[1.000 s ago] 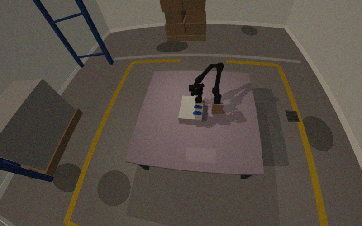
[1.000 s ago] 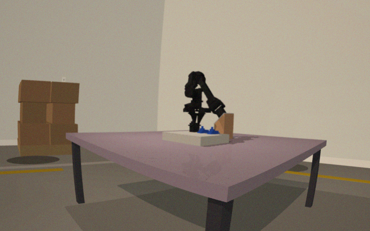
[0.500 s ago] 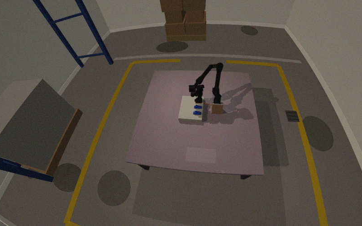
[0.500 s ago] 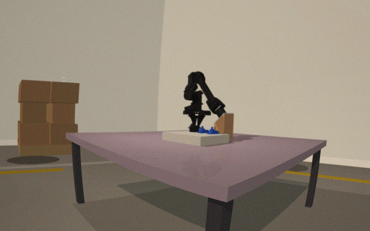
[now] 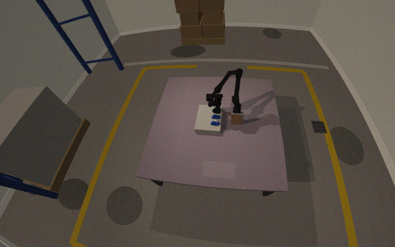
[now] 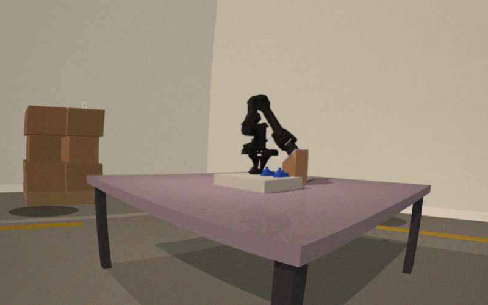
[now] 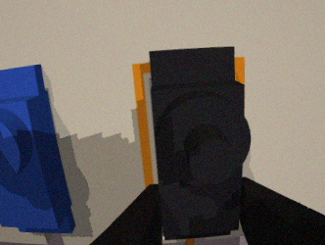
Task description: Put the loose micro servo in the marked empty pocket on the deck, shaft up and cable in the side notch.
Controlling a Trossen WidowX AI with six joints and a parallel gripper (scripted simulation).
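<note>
My gripper tip is 120 mm short of the white deck, 80 mm to the right of it and 40 mm above it.
</note>
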